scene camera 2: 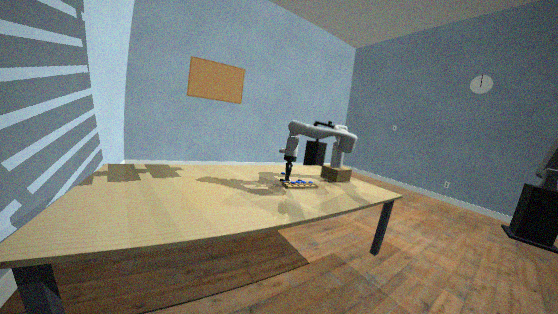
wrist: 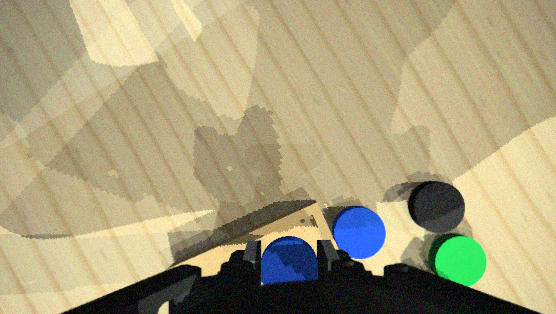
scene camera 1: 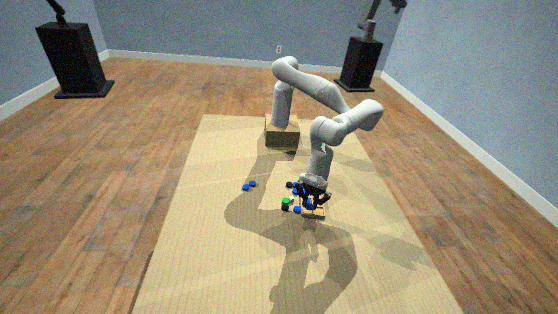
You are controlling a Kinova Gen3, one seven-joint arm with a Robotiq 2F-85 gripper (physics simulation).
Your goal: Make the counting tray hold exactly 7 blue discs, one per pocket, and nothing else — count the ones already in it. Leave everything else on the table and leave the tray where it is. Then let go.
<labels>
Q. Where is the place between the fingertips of my gripper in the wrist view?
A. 289, 259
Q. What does the blue disc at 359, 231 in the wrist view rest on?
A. The table.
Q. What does my gripper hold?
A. A blue disc.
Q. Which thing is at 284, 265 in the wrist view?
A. A blue disc.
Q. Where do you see a green disc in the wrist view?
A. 453, 256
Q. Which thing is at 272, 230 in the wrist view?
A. A wooden counting tray.
</labels>
